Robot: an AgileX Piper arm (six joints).
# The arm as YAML. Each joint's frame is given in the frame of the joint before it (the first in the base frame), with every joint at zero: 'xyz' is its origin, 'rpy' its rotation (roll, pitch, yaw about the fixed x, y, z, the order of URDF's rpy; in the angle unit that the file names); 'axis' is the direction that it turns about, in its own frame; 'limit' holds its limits. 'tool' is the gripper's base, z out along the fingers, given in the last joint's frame.
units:
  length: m
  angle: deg
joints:
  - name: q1
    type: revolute
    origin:
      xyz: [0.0, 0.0, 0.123]
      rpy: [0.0, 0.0, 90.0]
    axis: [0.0, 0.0, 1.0]
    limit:
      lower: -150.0
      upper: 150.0
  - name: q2
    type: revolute
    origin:
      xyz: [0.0, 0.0, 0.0]
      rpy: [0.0, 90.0, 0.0]
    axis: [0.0, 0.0, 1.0]
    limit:
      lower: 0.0
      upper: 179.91
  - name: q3
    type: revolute
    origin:
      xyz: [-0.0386, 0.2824, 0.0]
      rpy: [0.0, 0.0, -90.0]
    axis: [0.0, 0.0, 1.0]
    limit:
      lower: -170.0
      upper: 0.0
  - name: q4
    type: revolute
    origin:
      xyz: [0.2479, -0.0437, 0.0]
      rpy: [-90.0, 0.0, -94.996]
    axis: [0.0, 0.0, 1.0]
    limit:
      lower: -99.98
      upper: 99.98
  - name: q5
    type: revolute
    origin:
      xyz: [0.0, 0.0, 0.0]
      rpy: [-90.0, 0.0, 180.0]
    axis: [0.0, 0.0, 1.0]
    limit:
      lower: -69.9
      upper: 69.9
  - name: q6
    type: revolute
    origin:
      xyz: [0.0, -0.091, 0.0]
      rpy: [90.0, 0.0, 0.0]
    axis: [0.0, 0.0, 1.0]
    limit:
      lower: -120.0
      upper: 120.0
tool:
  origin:
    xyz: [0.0, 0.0, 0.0]
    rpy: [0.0, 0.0, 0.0]
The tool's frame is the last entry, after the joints.
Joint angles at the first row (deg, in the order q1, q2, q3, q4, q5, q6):
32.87, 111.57, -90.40, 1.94, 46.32, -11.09
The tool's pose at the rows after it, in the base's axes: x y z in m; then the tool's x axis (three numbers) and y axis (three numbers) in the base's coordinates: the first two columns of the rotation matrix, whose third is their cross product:
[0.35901, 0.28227, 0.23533, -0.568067, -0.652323, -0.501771, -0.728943, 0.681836, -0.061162]
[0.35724, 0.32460, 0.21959, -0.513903, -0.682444, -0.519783, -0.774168, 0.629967, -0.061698]
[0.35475, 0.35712, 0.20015, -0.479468, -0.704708, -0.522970, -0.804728, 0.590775, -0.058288]
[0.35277, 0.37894, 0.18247, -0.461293, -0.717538, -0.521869, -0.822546, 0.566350, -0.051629]
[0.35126, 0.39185, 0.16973, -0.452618, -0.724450, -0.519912, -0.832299, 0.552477, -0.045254]
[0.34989, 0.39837, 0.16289, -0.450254, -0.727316, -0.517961, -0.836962, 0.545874, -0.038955]
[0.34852, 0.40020, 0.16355, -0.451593, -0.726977, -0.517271, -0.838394, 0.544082, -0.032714]
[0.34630, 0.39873, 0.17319, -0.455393, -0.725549, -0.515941, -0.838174, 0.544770, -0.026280]
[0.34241, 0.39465, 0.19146, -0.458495, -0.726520, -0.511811, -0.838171, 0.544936, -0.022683]
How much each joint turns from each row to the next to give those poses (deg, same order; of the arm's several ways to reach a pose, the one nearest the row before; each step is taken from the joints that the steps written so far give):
5.00, 5.47, -6.77, 0.24, -1.50, -0.03
4.08, 6.12, -6.58, 0.18, -0.73, -0.02
2.91, 5.70, -5.70, 0.25, -0.18, -0.02
1.82, 4.48, -4.31, 0.38, -0.03, -0.01
1.05, 2.96, -2.74, 0.36, -0.01, -0.02
0.54, 1.51, -1.38, 0.35, 0.06, 0.00
0.19, 0.14, -0.43, 0.35, 0.40, 0.00
0.03, -1.13, -0.07, 0.27, 1.34, 0.12
0.00, -2.19, -0.05, 0.00, 2.53, 0.23

